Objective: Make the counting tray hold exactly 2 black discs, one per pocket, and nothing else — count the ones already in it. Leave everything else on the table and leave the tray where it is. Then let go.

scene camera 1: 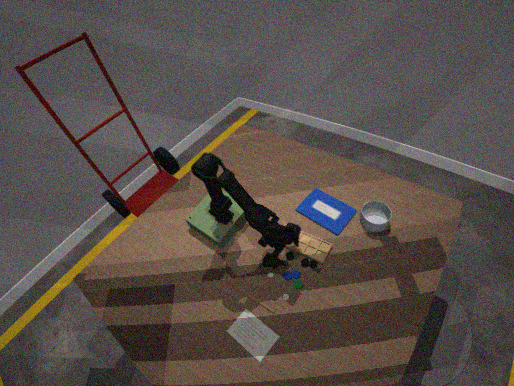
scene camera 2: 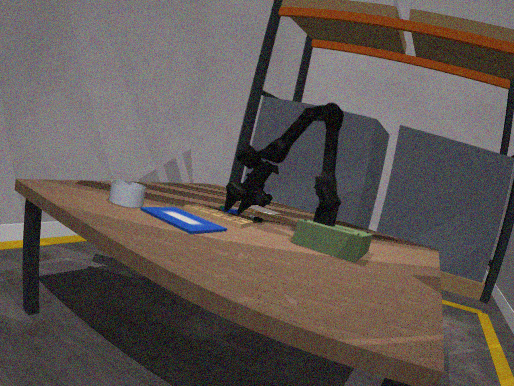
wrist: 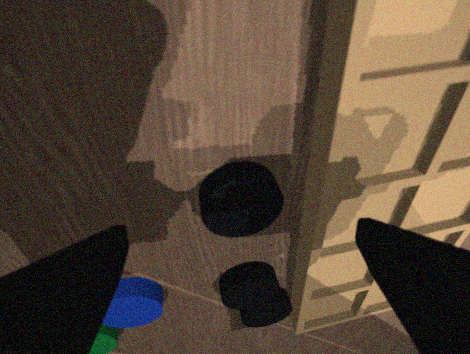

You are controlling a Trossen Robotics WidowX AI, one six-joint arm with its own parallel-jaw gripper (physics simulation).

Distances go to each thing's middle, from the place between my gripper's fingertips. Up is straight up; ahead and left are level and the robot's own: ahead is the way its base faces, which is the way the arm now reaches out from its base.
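Scene:
Relative to the tan counting tray (scene camera 1: 310,246), my hand is 8 cm to the right of it, 1 cm short of it and 1 cm above it. The grey bowl (scene camera 2: 124,193) is 31 cm to the left of my hand, 23 cm ahead of it and 2 cm above it. Going by their middles, of the things named here the tan counting tray is the nearest to my hand.

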